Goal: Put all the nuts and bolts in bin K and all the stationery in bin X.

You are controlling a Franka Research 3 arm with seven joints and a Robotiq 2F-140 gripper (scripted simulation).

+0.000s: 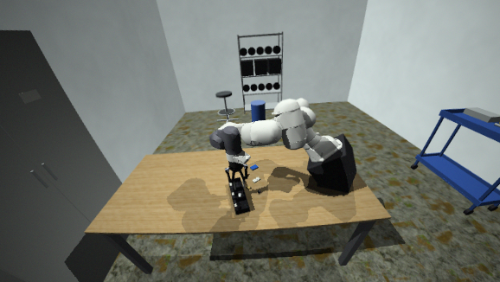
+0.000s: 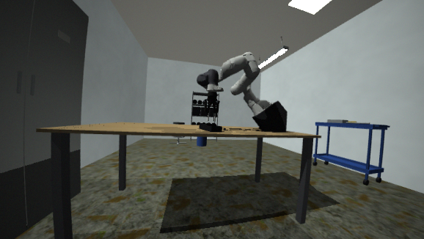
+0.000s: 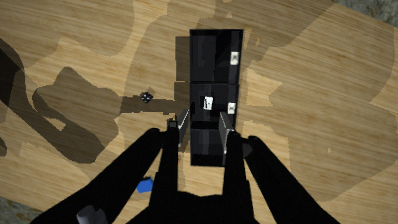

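My gripper is now 26 cm to the left of the flat blue block, 10 cm past it and 10 cm above it. Round my hand: brass bolt 10 cm below, 5 cm to the right, 5 cm behind; grey piece 9 cm below, 1 cm to the left; black bin row 8 cm below, 1 cm to the left, 1 cm ahead.
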